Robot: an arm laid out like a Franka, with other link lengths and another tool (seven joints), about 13 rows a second.
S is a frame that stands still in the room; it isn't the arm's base.
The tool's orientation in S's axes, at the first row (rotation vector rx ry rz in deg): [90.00, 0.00, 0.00]
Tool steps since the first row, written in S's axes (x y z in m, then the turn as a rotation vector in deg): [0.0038, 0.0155, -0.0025, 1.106, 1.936, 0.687]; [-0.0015, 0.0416, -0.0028, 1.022, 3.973, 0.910]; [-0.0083, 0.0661, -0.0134, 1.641, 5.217, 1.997]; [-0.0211, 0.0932, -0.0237, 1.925, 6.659, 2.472]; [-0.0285, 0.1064, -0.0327, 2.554, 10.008, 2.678]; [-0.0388, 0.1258, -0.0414, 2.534, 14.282, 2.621]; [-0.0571, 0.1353, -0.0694, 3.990, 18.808, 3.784]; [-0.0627, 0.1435, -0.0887, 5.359, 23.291, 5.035]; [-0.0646, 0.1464, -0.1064, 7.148, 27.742, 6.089]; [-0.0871, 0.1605, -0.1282, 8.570, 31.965, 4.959]
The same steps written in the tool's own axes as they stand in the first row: [0.0038, -0.0025, -0.0155, 1.106, 0.687, -1.936]; [-0.0015, -0.0028, -0.0416, 1.022, 0.910, -3.973]; [-0.0083, -0.0134, -0.0661, 1.641, 1.997, -5.217]; [-0.0211, -0.0237, -0.0932, 1.925, 2.472, -6.659]; [-0.0285, -0.0327, -0.1064, 2.554, 2.678, -10.008]; [-0.0388, -0.0414, -0.1258, 2.534, 2.621, -14.282]; [-0.0571, -0.0694, -0.1353, 3.990, 3.784, -18.808]; [-0.0627, -0.0887, -0.1435, 5.359, 5.035, -23.291]; [-0.0646, -0.1064, -0.1464, 7.148, 6.089, -27.742]; [-0.0871, -0.1282, -0.1605, 8.570, 4.959, -31.965]
